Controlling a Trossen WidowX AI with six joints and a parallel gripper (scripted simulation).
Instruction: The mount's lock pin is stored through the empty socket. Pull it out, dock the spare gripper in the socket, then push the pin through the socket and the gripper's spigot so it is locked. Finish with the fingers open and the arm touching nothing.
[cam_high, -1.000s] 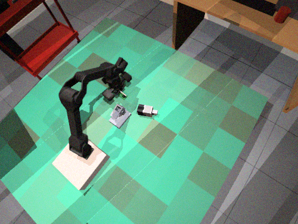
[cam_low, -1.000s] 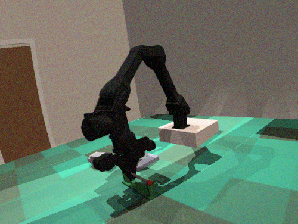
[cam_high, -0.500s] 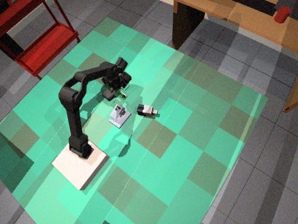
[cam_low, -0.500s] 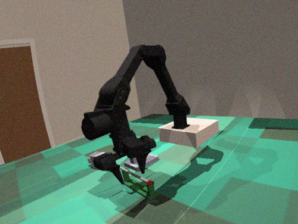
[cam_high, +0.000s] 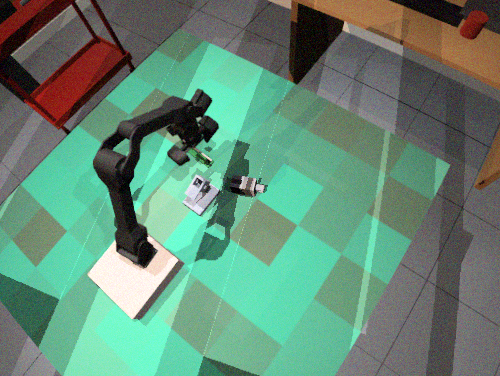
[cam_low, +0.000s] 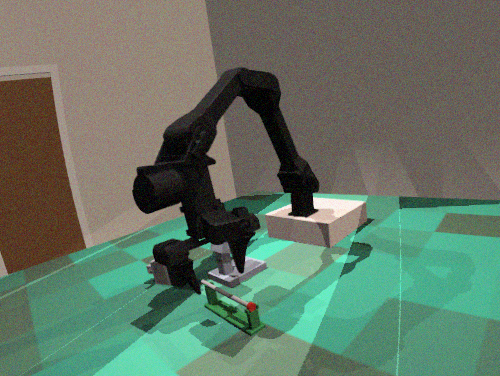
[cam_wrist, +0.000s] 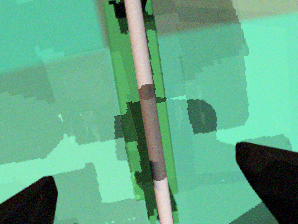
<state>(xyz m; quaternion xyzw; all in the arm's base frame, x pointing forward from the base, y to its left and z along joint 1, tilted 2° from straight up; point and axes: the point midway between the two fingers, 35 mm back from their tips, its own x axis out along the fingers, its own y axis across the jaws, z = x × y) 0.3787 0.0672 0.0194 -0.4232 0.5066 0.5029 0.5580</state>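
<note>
Now: the green pin rest 1 cm ahead of my gripper tip, 2 cm to the left of it and 3 cm below it. From my gripper tip the other things lie so: grey mount: 11 cm behind, 9 cm to the right, 1 cm below; spare gripper: 1 cm behind, 22 cm to the right, 3 cm below.
</note>
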